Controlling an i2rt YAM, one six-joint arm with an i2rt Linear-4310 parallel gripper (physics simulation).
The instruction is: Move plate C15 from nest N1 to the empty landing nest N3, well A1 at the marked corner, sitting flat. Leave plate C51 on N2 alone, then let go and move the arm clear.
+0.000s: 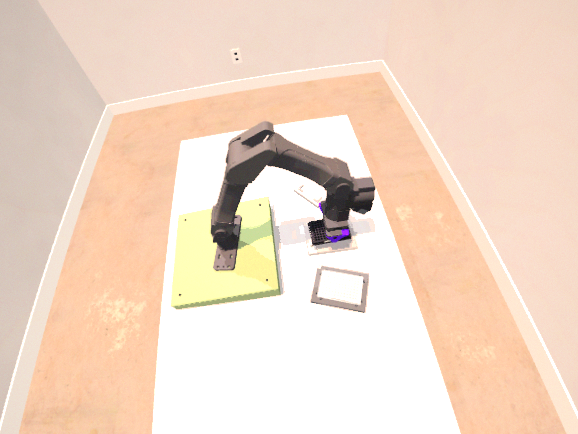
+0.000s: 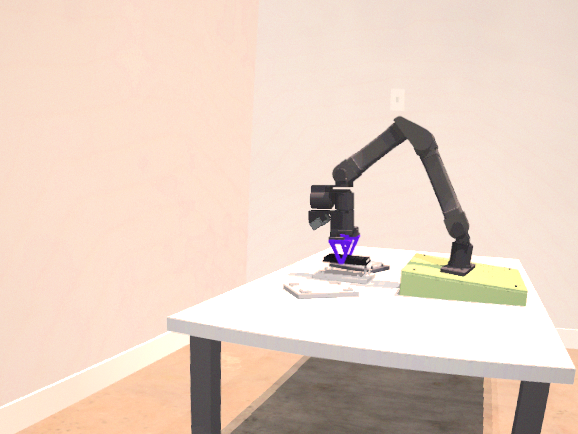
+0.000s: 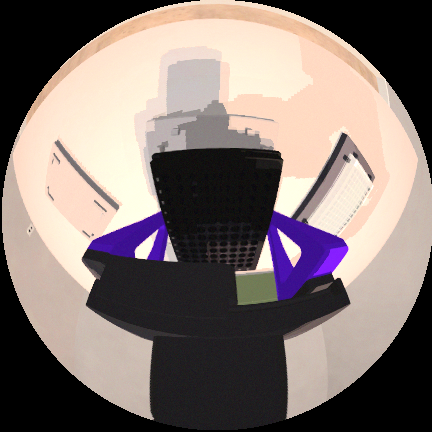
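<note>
My gripper (image 1: 334,233) (image 2: 344,254) (image 3: 217,214), with purple fingers, is shut on the black well plate C15 (image 1: 316,232) (image 2: 348,259) (image 3: 217,201). It holds the plate level and very low over the pale landing nest N3 (image 1: 332,249) (image 2: 342,276) in the middle of the row. I cannot tell whether the plate touches the nest. The white plate C51 (image 1: 340,286) (image 3: 342,193) lies in its grey-framed nest N2 (image 1: 318,299) (image 2: 378,267). The empty nest N1 (image 1: 305,192) (image 2: 319,290) (image 3: 76,189) lies on the other side of N3.
The arm's base stands on a green block (image 1: 252,275) (image 2: 462,286) beside the nests. All of this is on a white table (image 1: 279,374) (image 2: 373,326) in a bare room.
</note>
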